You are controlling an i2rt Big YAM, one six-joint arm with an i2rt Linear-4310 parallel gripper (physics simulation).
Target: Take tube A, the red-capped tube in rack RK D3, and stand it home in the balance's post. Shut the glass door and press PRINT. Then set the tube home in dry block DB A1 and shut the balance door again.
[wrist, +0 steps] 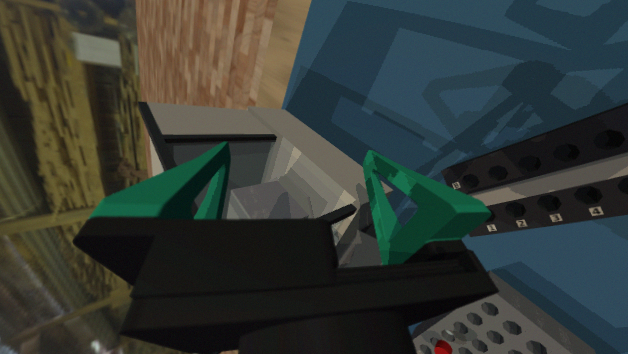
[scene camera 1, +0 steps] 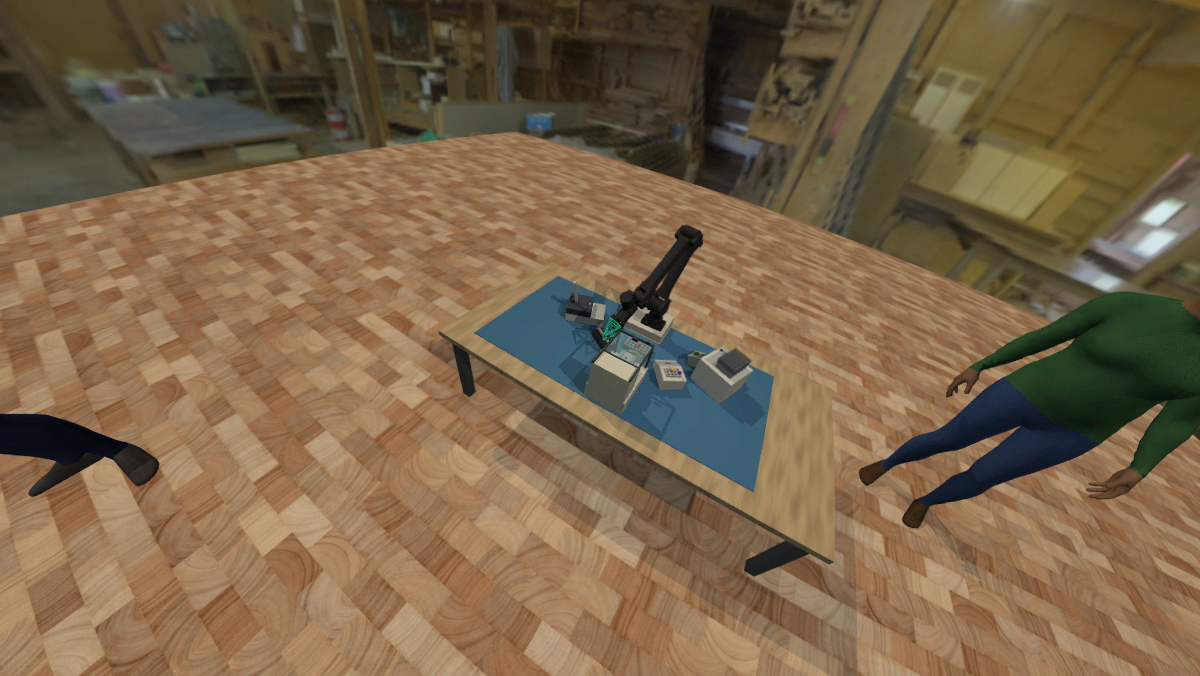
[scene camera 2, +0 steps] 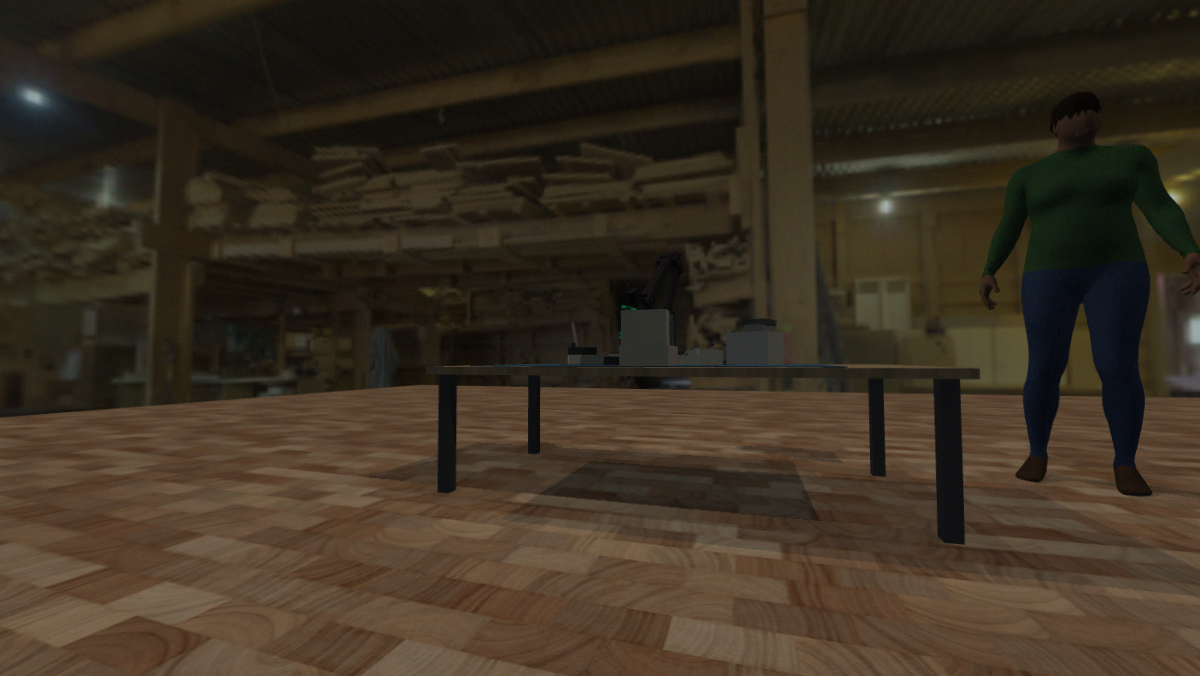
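Pixels of known places: gripper, between the fingertips: [wrist: 301,153] [scene camera 1: 604,337]; arm's base, origin of its link: [scene camera 1: 653,323].
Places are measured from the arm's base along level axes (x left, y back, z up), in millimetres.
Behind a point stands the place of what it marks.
My gripper [wrist: 301,153] {x -118, y -393, z 109 mm} [scene camera 1: 606,329] {x -118, y -393, z 109 mm} is open, with nothing between its green fingers. It is beside the balance [scene camera 1: 613,379] {x 32, y -605, z 137 mm} [scene camera 2: 644,337] {x 19, y -604, z 64 mm} [wrist: 200,117] {x -69, y -565, z 118 mm}, whose glass chamber shows beyond and between the fingers in the wrist view. I cannot tell how the door stands. Tube A's red cap [wrist: 442,347] {x 4, y -231, z 15 mm} shows at the bottom edge of the wrist view, in the grey rack [wrist: 515,305] {x -64, y -218, z -13 mm}, below and right of the fingers. The rest of the tube is hidden. The dry block [scene camera 1: 670,373] {x 205, y -328, z 31 mm}, a small white box, stands right of the balance in scene camera 1 and does not show in the wrist view.
A black two-row block [wrist: 587,132] {x -197, y -273, z -3 mm} lies right of the fingers in the wrist view. A cream box with a dark top [scene camera 1: 717,377] {x 395, y -269, z 79 mm} [scene camera 2: 754,345] {x 407, y -275, z 40 mm} stands right of the dry block. A low device with an upright rod [scene camera 1: 583,308] {x -339, y -186, z 41 mm} stands at the left. A person in green [scene camera 1: 1091,361] [scene camera 2: 1084,209] stands beyond the table.
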